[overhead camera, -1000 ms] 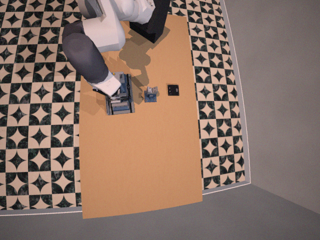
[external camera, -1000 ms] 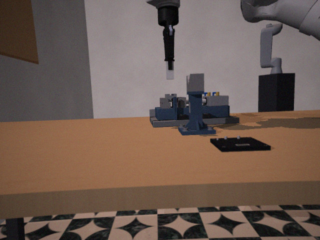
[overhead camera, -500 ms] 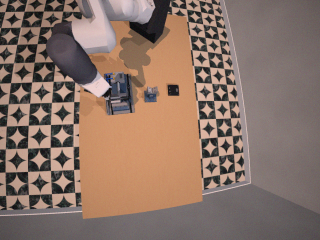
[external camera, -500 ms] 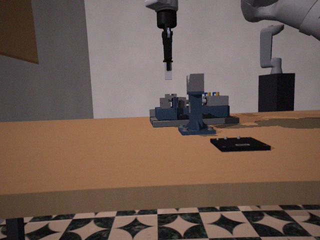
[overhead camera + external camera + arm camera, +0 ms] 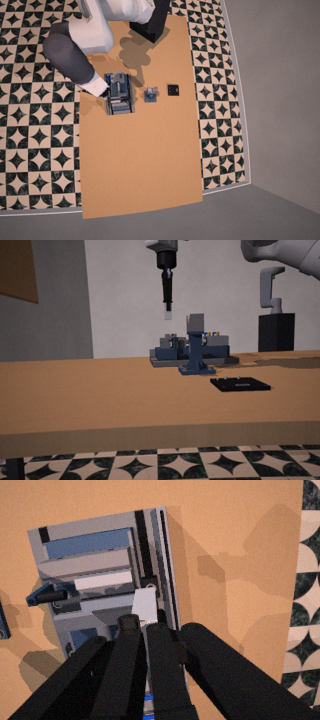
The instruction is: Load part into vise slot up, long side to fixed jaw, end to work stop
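Right now my hand is 1 cm short of the part, 4 cm to the right of it and 10 cm above it. Round my hand: fixed jaw 5 cm ahead, 6 cm to the left, 12 cm below; then work stop 3 cm ahead, 11 cm to the left, 11 cm below; then air cylinder rod 7 cm behind, 9 cm to the left, 12 cm below.
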